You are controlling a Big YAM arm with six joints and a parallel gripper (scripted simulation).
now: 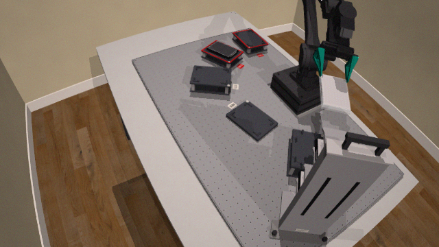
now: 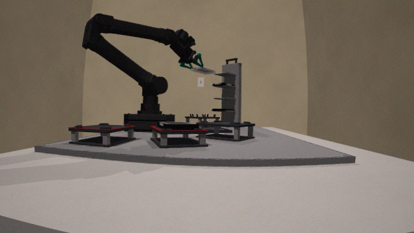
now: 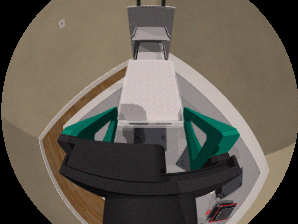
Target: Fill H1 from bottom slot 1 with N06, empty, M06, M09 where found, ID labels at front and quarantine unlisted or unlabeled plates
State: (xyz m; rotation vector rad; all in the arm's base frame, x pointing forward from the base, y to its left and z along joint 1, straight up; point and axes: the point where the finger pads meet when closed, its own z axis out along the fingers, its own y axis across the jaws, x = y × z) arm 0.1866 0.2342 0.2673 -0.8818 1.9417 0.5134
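Right now my hand is 40 mm to the right of the white plate, 40 mm short of it and 10 mm above it. Round my hand: H1 deck label: 340 mm below, 210 mm to the left, 50 mm ahead; then plate hotel H1: 240 mm to the left, 210 mm ahead, 130 mm below; then red-rimmed quarantine nest: 650 mm to the right, 300 mm below, 190 mm behind.
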